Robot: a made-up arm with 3 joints.
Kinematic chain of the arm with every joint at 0, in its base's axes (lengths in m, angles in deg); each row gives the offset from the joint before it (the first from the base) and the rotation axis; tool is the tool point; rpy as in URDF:
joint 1: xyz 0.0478 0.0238 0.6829 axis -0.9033 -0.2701 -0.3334
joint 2: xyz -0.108 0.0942 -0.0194 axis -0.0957 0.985 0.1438
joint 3: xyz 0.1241 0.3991 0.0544 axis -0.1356 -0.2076 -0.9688
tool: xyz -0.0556 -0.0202 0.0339 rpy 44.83 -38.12 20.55
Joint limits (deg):
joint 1: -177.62..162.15
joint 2: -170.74..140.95
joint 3: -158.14..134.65
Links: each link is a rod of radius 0.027 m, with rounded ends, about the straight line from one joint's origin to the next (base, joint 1, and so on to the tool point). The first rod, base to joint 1, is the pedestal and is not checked.
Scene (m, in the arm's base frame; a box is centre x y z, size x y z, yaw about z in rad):
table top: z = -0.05
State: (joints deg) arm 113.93 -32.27 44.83
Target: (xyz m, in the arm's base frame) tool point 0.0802 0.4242 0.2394
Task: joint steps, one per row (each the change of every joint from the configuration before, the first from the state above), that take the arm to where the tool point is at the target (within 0.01 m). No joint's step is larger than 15 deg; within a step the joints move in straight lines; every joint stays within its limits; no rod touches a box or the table.
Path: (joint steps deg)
1: -6.97 -14.91 12.33
2: -6.97 -14.91 12.34
3: -6.97 -14.90 12.33
4: -6.98 -14.91 12.34
5: -6.97 -14.91 12.33
6: -6.97 -14.91 12.33

